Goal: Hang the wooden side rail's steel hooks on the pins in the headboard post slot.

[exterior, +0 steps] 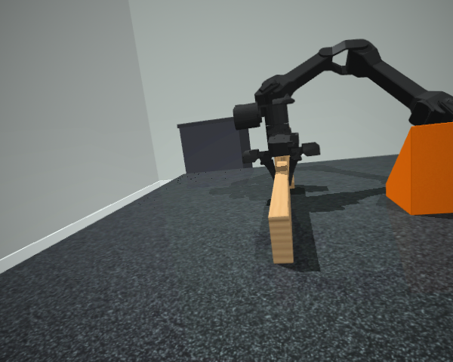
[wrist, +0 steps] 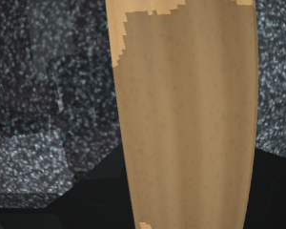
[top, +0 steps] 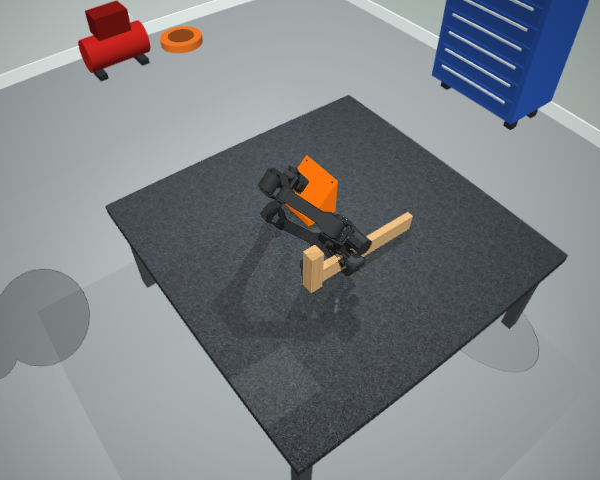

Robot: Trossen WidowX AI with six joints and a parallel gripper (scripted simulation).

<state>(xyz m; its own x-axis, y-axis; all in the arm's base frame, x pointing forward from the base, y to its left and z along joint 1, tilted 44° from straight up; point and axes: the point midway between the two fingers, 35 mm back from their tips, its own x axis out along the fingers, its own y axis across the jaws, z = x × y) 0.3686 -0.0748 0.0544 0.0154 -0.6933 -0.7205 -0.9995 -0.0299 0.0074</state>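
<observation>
Right now the wooden headboard post is 12 cm to the right of my gripper tip and 5 cm above it.
</observation>
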